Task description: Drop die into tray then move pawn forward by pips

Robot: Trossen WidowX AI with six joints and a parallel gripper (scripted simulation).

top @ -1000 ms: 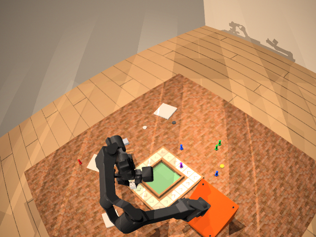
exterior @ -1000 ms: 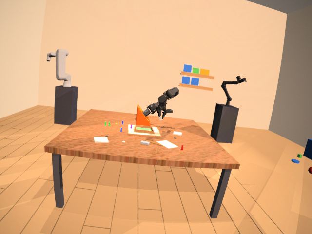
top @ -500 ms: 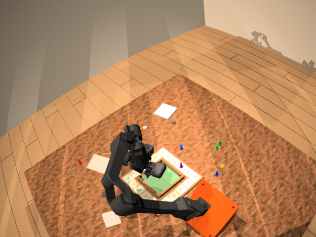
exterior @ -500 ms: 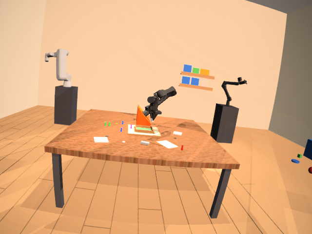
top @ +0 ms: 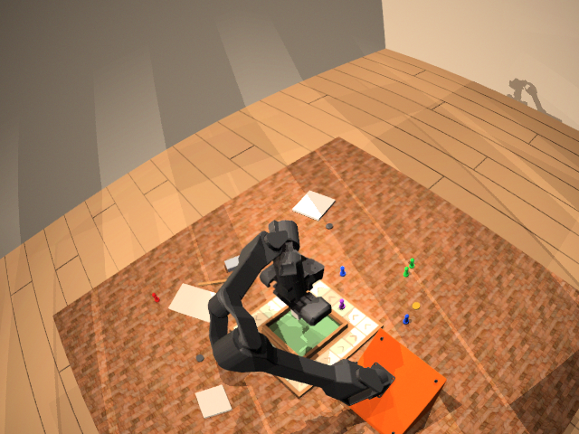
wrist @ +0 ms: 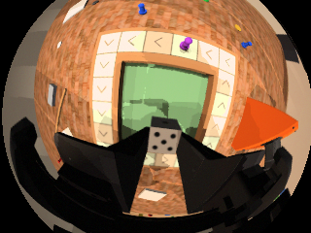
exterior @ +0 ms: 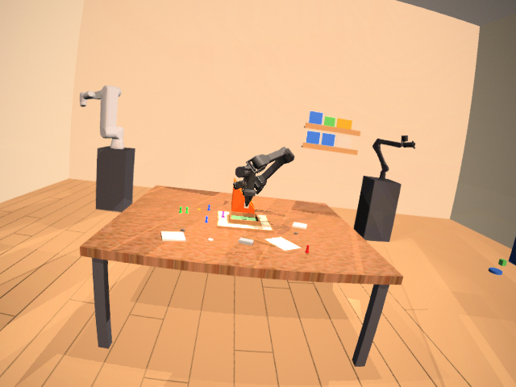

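Now: gripper tip 20 mm past the purple pawn, 120 mm to the left of it and 70 mm above it. From my gripper tip the other things lie so: white die: right at my gripper tip; green dice tray: 90 mm below; stick: 280 mm ahead, 50 mm to the left, 90 mm below.
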